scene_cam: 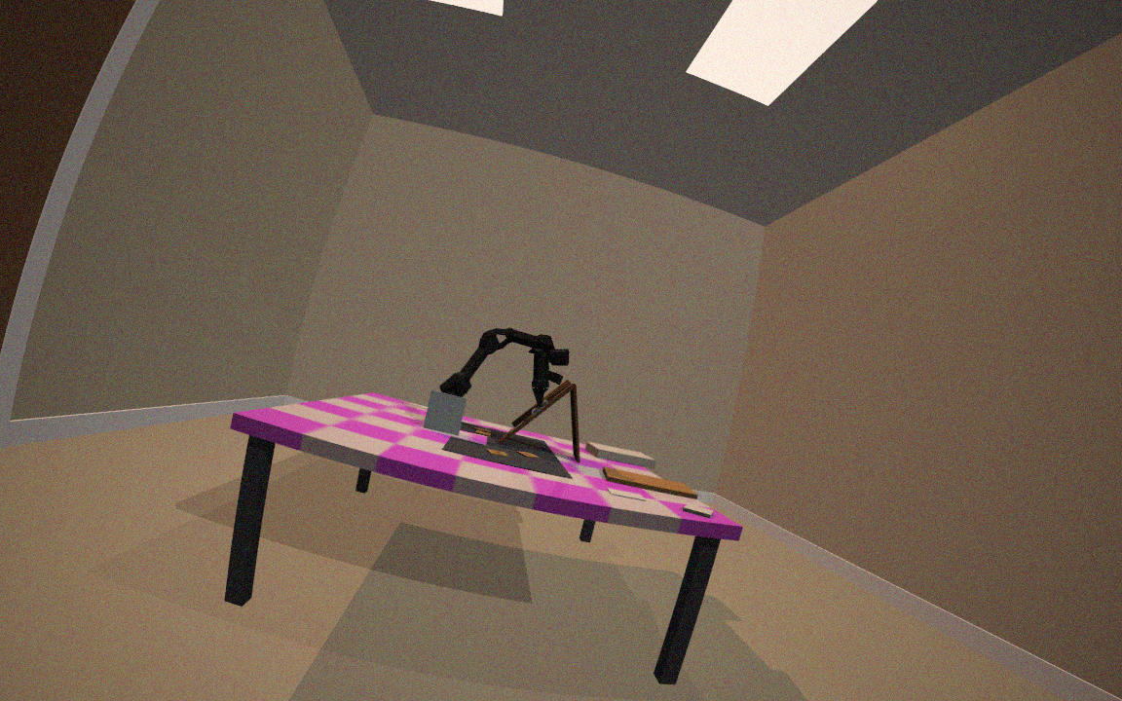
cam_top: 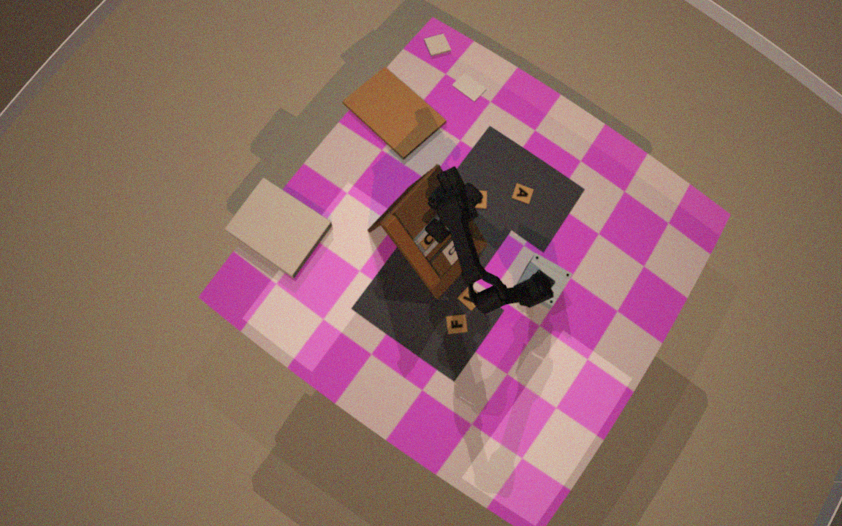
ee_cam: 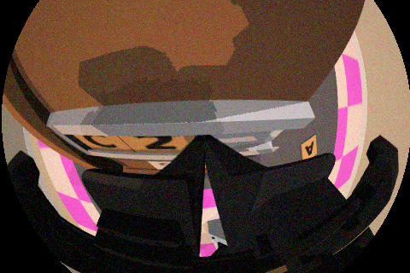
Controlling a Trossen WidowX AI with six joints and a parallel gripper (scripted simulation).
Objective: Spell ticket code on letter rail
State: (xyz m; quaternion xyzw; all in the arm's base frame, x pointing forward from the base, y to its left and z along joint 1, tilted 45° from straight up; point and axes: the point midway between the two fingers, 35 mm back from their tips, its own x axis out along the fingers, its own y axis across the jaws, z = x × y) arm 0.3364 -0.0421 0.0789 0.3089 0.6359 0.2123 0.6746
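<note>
Right now my gripper tip is 3 cm to the right of the 2 tile. The rest, counted from my gripper tip: c tile (9 cm to the left, 1 cm ahead); white ticket (9 cm below, 6 cm behind, 4 cm to the left); 3 tile (16 cm to the right, 16 cm below, 2 cm behind).
</note>
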